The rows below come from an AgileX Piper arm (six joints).
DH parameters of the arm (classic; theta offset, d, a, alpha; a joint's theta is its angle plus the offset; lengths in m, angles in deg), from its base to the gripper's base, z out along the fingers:
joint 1: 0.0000 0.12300 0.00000 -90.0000
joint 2: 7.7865 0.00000 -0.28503 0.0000
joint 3: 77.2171 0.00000 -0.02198 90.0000
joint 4: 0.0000 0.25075 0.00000 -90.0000
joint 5: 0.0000 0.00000 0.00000 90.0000
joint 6: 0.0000 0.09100 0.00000 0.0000
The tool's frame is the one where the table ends.
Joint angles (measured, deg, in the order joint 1, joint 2, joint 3, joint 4, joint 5, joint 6), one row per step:
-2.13, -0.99, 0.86, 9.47, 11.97, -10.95
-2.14, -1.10, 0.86, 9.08, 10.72, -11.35
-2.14, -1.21, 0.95, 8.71, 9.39, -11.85
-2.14, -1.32, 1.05, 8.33, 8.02, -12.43
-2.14, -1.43, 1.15, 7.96, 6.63, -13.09
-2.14, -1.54, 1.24, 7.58, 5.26, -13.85
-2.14, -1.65, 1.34, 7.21, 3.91, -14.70
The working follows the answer.
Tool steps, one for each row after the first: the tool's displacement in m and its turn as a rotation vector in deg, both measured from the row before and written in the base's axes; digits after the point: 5 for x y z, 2 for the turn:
0.00007, -0.00045, 0.00203, -0.82, -1.33, -0.20
0.00009, -0.00043, 0.00164, -0.90, -1.31, -0.20
0.00005, -0.00041, 0.00165, -0.99, -1.34, -0.20
0.00000, -0.00038, 0.00169, -1.06, -1.36, -0.21
-0.00006, -0.00035, 0.00172, -1.17, -1.35, -0.21
-0.00010, -0.00032, 0.00164, -1.25, -1.31, -0.22

Tool pose at each row, in the base's axes (x y z in m, rotation vector in deg; rounded; the steps above come from the unrounded poses):
0.05516, 0.00106, 0.19044, -1.09, 96.68, -1.21
0.05523, 0.00061, 0.19248, -1.51, 95.35, -2.06
0.05532, 0.00018, 0.19411, -2.00, 94.02, -2.96
0.05537, -0.00023, 0.19577, -2.54, 92.66, -3.94
0.05537, -0.00061, 0.19745, -3.14, 91.27, -4.97
0.05531, -0.00097, 0.19918, -3.81, 89.89, -6.09
0.05520, -0.00128, 0.20081, -4.54, 88.53, -7.26

